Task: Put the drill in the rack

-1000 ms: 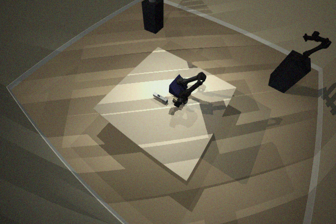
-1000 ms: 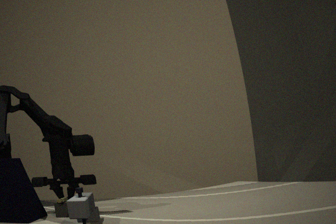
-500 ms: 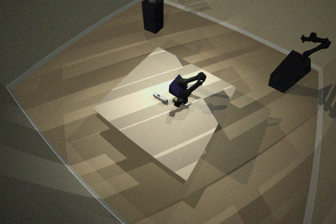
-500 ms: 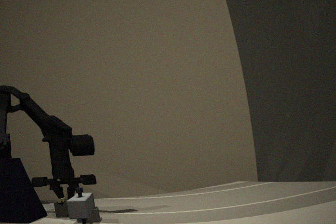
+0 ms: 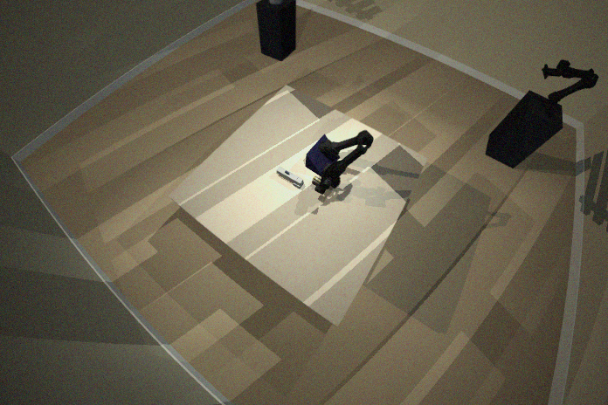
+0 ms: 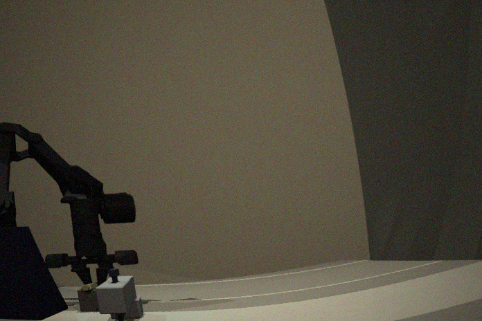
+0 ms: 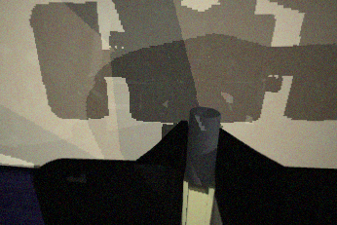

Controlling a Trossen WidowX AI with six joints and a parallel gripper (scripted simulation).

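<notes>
Now: gripper tip 40 mm to the left of the drill and 30 mm below it. The rest, counted from my gripper tip: blue key 240 mm to the right, 70 mm ahead, 40 mm above; small dark block 50 mm to the right, 10 mm above.
</notes>
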